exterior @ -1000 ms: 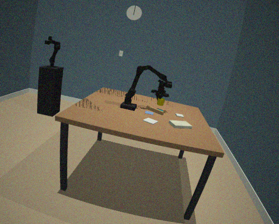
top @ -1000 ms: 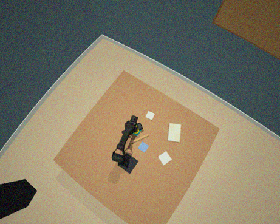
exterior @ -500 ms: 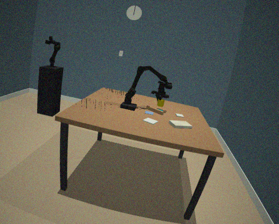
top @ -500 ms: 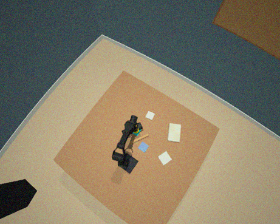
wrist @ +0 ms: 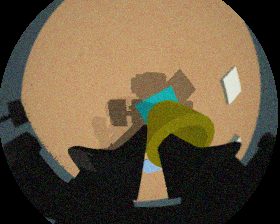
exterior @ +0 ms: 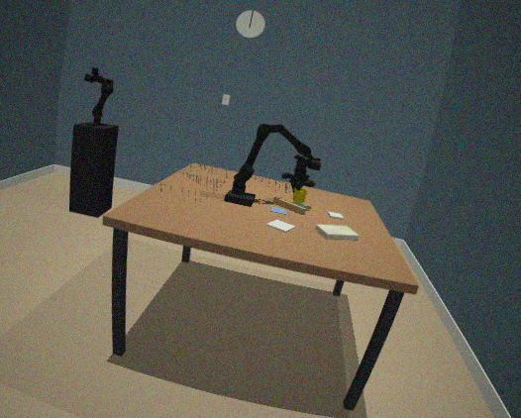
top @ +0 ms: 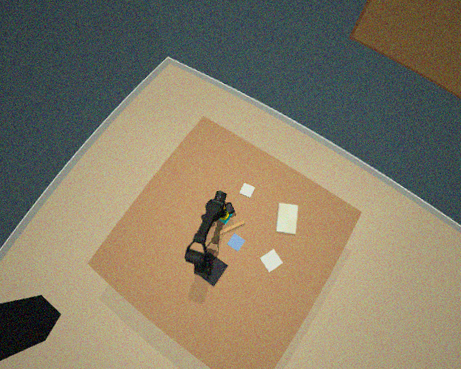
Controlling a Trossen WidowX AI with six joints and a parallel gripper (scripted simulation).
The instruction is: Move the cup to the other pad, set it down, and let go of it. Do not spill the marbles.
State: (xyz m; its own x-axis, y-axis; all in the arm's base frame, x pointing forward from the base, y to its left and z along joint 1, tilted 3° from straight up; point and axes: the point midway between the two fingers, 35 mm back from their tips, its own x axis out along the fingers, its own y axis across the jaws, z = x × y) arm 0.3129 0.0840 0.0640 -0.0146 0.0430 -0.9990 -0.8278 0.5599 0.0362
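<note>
Right now the cyan pad is 20 mm ahead of my gripper tip, 20 mm to the right of it and 70 mm below it. The rest, counted from my gripper tip: slab (200 mm ahead, 370 mm to the right, 50 mm below); then yellow cup (20 mm ahead, 20 mm to the right).
</note>
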